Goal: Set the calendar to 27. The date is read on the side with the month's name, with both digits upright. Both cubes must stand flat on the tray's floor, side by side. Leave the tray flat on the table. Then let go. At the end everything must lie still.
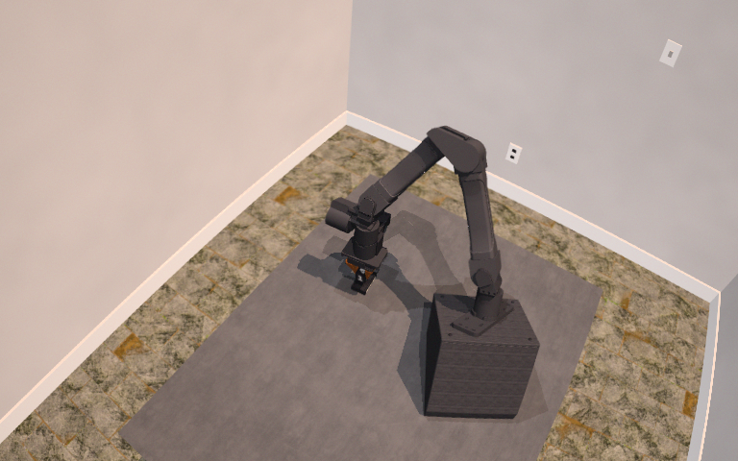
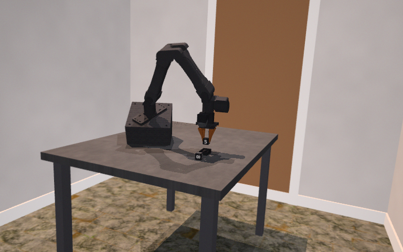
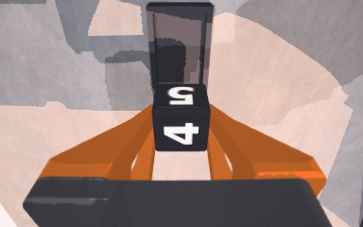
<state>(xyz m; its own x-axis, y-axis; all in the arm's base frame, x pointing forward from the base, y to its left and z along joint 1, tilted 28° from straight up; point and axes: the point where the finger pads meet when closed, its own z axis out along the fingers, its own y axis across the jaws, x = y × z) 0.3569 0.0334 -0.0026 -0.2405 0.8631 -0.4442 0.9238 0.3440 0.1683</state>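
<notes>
The black cube is right at my hand. From my hand the other things lie so: black digit cube 12 cm to the right, 5 cm below, 3 cm ahead; then black tray 5 cm below, 2 cm to the right.
</notes>
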